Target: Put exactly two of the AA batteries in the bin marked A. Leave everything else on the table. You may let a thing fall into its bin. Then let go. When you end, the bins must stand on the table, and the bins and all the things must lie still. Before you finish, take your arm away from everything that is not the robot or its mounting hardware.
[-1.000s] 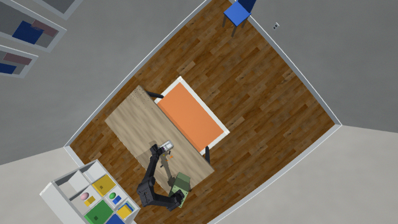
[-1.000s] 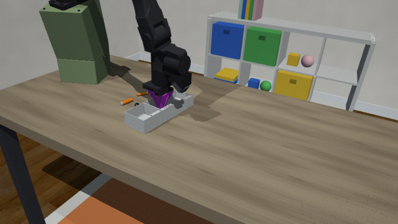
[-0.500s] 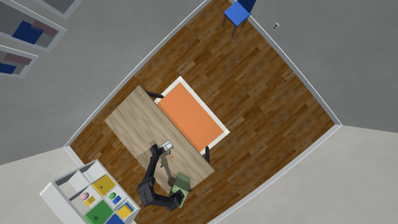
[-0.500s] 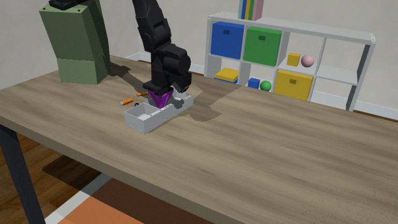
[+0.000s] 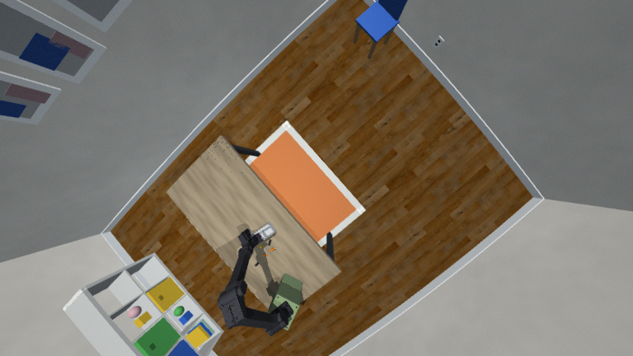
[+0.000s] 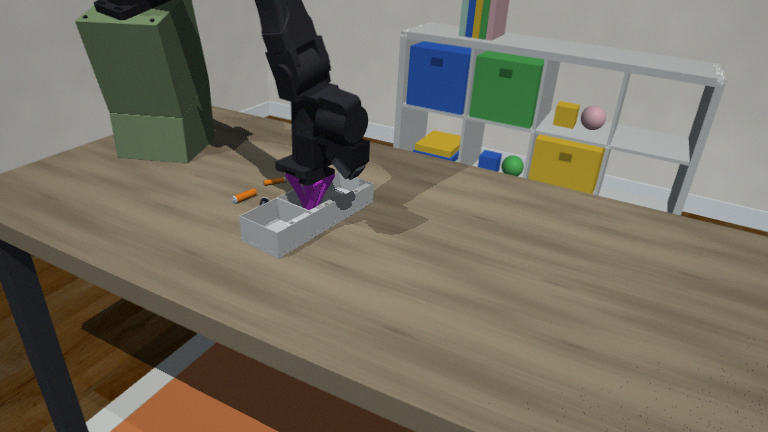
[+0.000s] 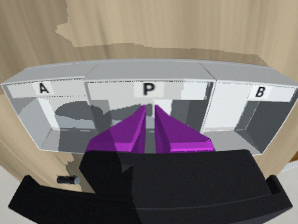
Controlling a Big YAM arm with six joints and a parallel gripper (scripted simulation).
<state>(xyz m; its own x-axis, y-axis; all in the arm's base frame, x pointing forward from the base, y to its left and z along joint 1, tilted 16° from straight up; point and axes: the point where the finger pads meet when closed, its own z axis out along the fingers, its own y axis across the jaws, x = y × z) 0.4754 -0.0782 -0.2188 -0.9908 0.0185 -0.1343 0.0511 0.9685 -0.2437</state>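
The grey three-compartment bin is right at my hand. Round my hand: orange AA battery (15 cm behind, 1 cm to the right, 2 cm below); then yellow cube (7 cm behind, 6 cm to the left, 2 cm below); then orange battery (15 cm behind, 7 cm to the left, 2 cm below).
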